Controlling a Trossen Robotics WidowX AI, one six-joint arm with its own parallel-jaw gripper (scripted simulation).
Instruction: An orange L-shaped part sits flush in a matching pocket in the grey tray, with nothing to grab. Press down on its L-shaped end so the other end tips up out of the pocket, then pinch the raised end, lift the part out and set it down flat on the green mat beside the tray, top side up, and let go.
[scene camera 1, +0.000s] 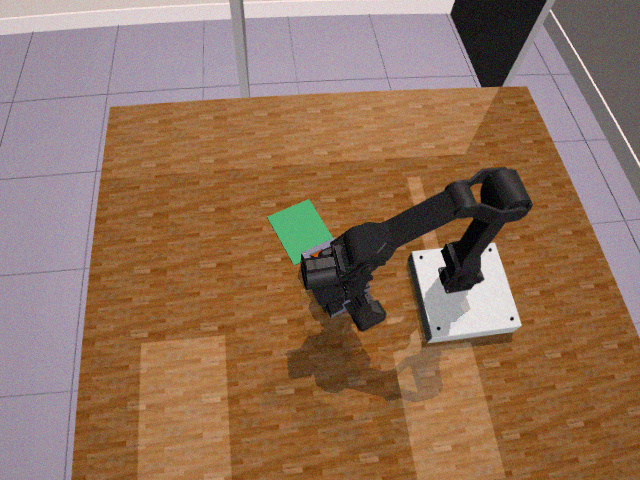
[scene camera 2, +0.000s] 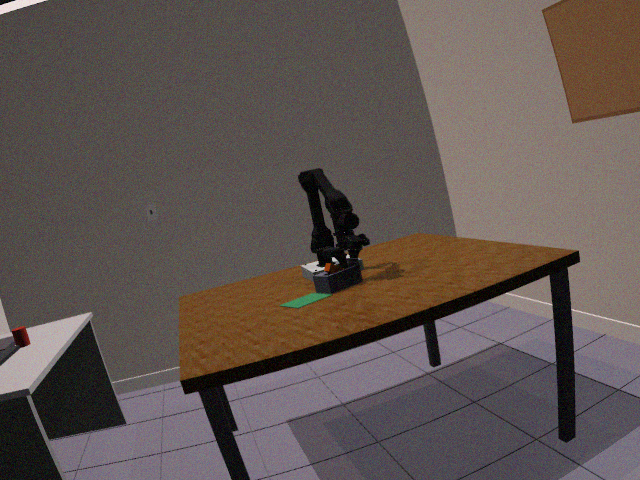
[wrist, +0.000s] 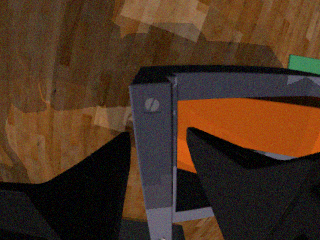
Observation:
In view: my gripper (scene camera 1: 346, 299) and a green mat (scene camera 1: 299, 227).
My gripper also shows in scene camera 2 (scene camera 2: 351, 270) and in the wrist view (wrist: 158, 136).

